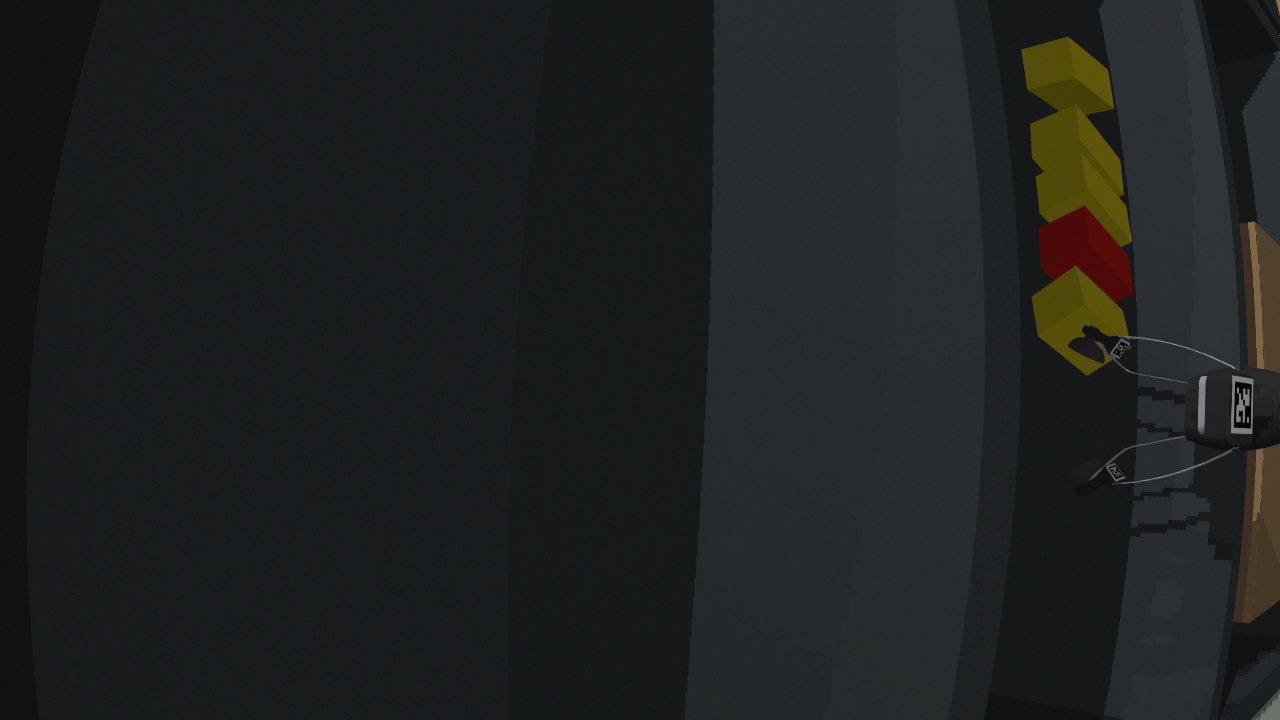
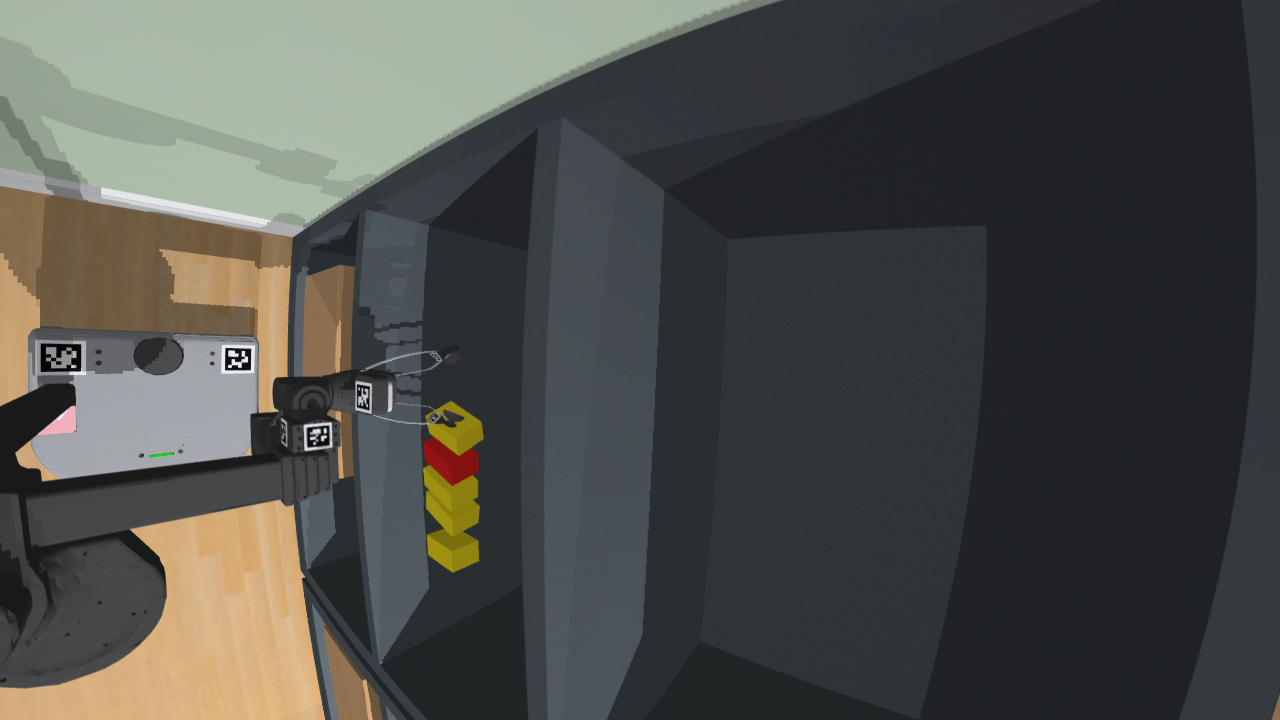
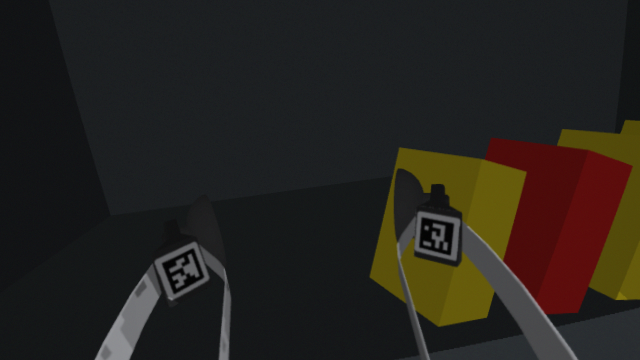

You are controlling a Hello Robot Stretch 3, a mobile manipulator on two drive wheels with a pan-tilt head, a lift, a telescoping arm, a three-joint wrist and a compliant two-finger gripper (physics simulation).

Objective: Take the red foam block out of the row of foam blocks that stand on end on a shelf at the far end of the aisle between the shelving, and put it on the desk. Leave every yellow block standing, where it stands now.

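Places are measured from the robot's base along level axes (x up, y right, z ahead), in millimetres.
Pixels of known places: gripper, between the fingertips: point(image 1: 1069, 410) point(image 2: 463, 386); robot's base, origin of its link: point(image 2: 160, 353).
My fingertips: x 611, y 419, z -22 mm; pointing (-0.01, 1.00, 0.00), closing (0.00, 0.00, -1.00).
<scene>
Ahead of a thing's pixels: the offset from my fingertips to its top centre. "spot": to the spot under its first point. Level surfaces: height alone.
The red block @(dx +22, dy -7, dz -138 mm) point(image 1: 1083, 246) point(image 2: 452, 461) point(image 3: 555, 210) leans away from my gripper, between two yellow blocks. The end yellow block @(dx +23, dy +1, dz -82 mm) point(image 1: 1065, 304) point(image 2: 463, 436) point(image 3: 497, 210) also leans toward it; how they touch is partly hidden. Beyond the red block are a tilted yellow block @(dx +22, dy -9, dz -188 mm) point(image 1: 1066, 192) point(image 2: 452, 488) point(image 3: 622, 250), another yellow block @(dx +22, dy -6, dz -239 mm) point(image 1: 1063, 138) point(image 2: 458, 518) close to it, and a far yellow block @(dx +12, dy -5, dz -327 mm) point(image 1: 1060, 73) point(image 2: 460, 555), which looks more upright. My gripper point(image 1: 1085, 410) point(image 2: 450, 385) point(image 3: 306, 207) is open, nothing between its fingers. One finger is against or just before the end yellow block's face.
The shelf's light front edge @(spot: dx -77, dy -80, dz -223 mm) point(image 1: 1159, 179) point(image 2: 389, 501) runs below the gripper. A higher shelf board @(dx +380 mm) point(image 2: 581, 358) is above the row. The compartment's back wall point(image 3: 325, 100) is behind the blocks. A brown box point(image 1: 1257, 358) point(image 2: 326, 313) is in the compartment below.
</scene>
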